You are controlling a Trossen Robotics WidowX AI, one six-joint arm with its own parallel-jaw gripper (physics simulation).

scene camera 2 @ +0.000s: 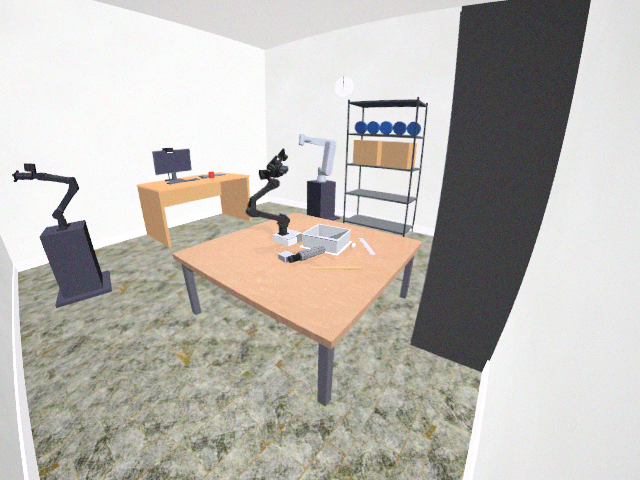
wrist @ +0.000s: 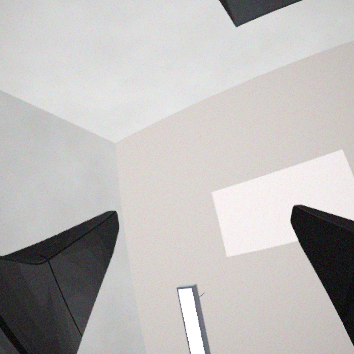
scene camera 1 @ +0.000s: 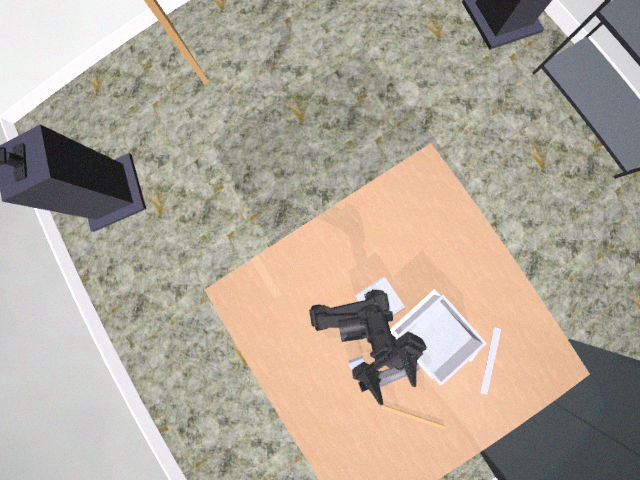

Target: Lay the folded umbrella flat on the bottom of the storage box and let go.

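Pixels of known places: gripper, fingertip midpoint: point(scene camera 2: 280, 151) point(wrist: 206, 217) point(scene camera 1: 397, 396); arm's base, link origin: point(scene camera 2: 283, 233) point(scene camera 1: 373, 298).
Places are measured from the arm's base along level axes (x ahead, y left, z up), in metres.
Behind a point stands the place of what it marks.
The folded umbrella point(scene camera 1: 396, 376) @[x 0.345, y -0.028, z -0.002 m] point(scene camera 2: 312, 252) @[x 0.364, y -0.033, z -0.015 m], grey with a black end, lies on the table point(scene camera 1: 496, 279) @[x 0.135, y 0.565, z -0.056 m] point(scene camera 2: 248, 273) @[x 0.278, y -0.440, z -0.057 m] outside the storage box, near its wall. In scene camera 1 the arm hides part of it. The storage box point(scene camera 1: 458, 360) @[x 0.373, y 0.242, z 0.008 m] point(scene camera 2: 321, 243) @[x 0.315, y 0.091, z -0.003 m] is light grey, open-topped and stands upright; its visible bottom is bare. My gripper point(scene camera 1: 398, 393) @[x 0.107, y -0.079, z 0.587 m] point(scene camera 2: 283, 154) @[x 0.107, y -0.079, z 0.587 m] point(wrist: 206, 217) @[x 0.107, y -0.079, z 0.587 m] is open with nothing between its fingers. It is raised high above the table and tilted upward, well apart from umbrella and box. The wrist view shows walls and ceiling; umbrella and box do not show there.
A small pale block point(scene camera 1: 355, 363) @[x 0.238, y -0.174, z -0.021 m] point(scene camera 2: 284, 256) @[x 0.288, y -0.194, z -0.021 m] is at the umbrella's black end. A thin yellow stick point(scene camera 1: 413, 415) @[x 0.555, y -0.018, z -0.048 m] point(scene camera 2: 336, 267) @[x 0.565, y -0.023, z -0.045 m] lies nearer the table's front. A white strip point(scene camera 1: 490, 361) @[x 0.463, y 0.395, z -0.055 m] point(scene camera 2: 367, 246) @[x 0.477, y 0.390, z -0.055 m] and a small white object point(scene camera 2: 353, 244) @[x 0.402, y 0.322, z -0.045 m] lie beside the box.
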